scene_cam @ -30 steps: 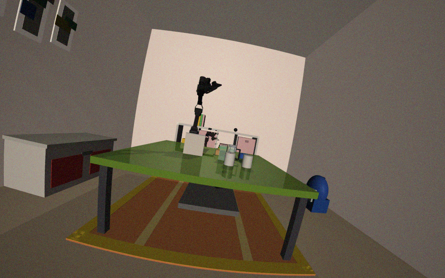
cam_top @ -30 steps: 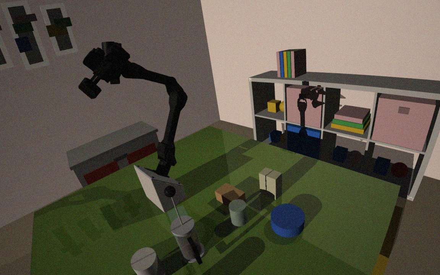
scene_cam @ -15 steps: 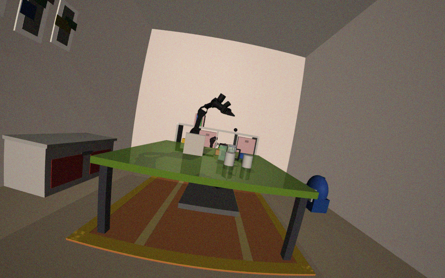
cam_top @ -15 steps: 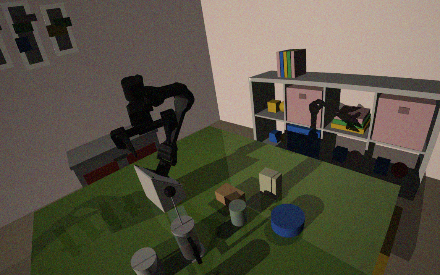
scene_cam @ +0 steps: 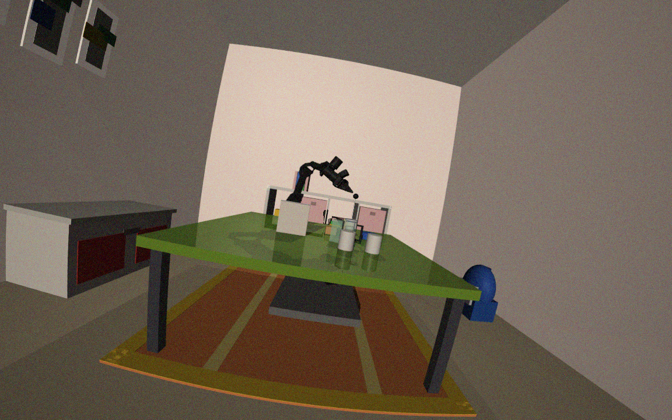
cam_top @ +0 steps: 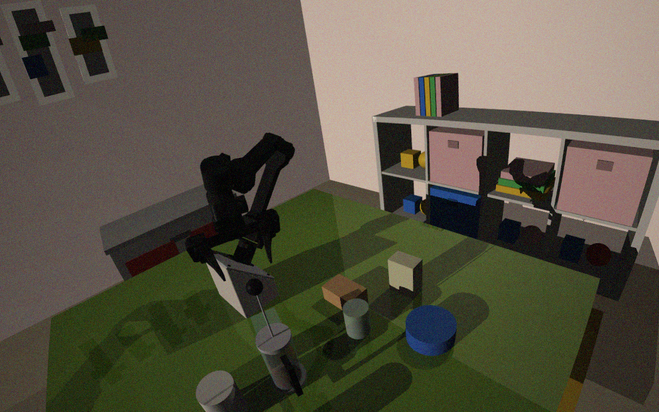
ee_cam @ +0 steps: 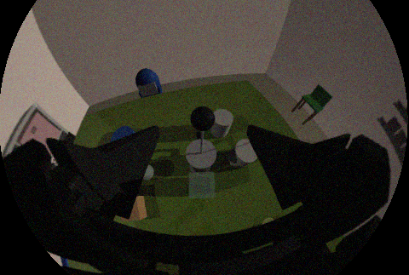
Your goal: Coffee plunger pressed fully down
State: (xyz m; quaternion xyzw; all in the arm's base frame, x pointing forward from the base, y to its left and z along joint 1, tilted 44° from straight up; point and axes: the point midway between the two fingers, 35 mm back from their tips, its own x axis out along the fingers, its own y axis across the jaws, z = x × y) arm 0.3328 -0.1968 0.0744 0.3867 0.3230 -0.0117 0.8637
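The coffee press lies 40 mm ahead of my gripper tip, 10 mm to the right of it and 160 mm below it. The rest, counted from my gripper tip: brown box (50 mm behind, 260 mm to the left, 270 mm below); blue round tin (200 mm ahead, 300 mm to the left, 280 mm below); beige block (50 mm ahead, 400 mm to the left, 240 mm below).
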